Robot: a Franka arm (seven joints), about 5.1 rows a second.
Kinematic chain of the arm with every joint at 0, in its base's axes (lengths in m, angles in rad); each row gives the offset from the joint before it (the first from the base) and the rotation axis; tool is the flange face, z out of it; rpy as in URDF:
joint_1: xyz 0 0 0.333 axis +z
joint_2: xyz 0 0 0 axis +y
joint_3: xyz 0 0 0.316 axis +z
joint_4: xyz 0.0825 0 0 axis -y
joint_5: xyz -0.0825 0 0.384 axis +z
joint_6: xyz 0 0 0 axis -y
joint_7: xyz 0.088 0 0 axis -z
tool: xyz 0 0 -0.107 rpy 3.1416 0 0
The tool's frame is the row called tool.
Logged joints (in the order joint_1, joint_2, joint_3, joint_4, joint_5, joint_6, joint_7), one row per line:
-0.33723, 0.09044, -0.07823, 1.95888, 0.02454, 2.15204, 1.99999
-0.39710, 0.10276, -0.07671, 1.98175, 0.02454, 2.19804, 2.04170
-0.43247, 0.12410, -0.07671, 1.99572, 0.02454, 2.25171, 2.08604
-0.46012, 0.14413, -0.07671, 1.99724, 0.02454, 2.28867, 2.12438
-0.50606, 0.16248, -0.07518, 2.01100, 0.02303, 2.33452, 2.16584
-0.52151, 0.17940, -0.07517, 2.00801, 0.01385, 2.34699, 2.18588
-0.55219, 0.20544, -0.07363, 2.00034, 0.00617, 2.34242, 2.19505
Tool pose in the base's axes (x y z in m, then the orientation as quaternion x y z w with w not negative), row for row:
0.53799, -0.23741, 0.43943, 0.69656, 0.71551, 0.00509, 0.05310
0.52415, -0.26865, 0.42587, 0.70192, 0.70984, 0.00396, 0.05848
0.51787, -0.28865, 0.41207, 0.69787, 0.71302, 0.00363, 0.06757
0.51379, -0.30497, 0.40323, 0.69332, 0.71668, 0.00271, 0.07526
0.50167, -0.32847, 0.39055, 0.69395, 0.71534, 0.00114, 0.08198
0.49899, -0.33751, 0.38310, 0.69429, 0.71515, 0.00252, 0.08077
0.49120, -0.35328, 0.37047, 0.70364, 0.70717, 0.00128, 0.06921
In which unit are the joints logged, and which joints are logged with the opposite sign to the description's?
The joints are logged in radians. Opposite sign: joint_4, joint_5, joint_7.
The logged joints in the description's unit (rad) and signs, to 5 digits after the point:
-0.33723, 0.09044, -0.07823, -1.95888, -0.02454, 2.15204, -1.99999
-0.39710, 0.10276, -0.07671, -1.98175, -0.02454, 2.19804, -2.04170
-0.43247, 0.12410, -0.07671, -1.99572, -0.02454, 2.25171, -2.08604
-0.46012, 0.14413, -0.07671, -1.99724, -0.02454, 2.28867, -2.12438
-0.50606, 0.16248, -0.07518, -2.01100, -0.02303, 2.33452, -2.16584
-0.52151, 0.17940, -0.07517, -2.00801, -0.01385, 2.34699, -2.18588
-0.55219, 0.20544, -0.07363, -2.00034, -0.00617, 2.34242, -2.19505

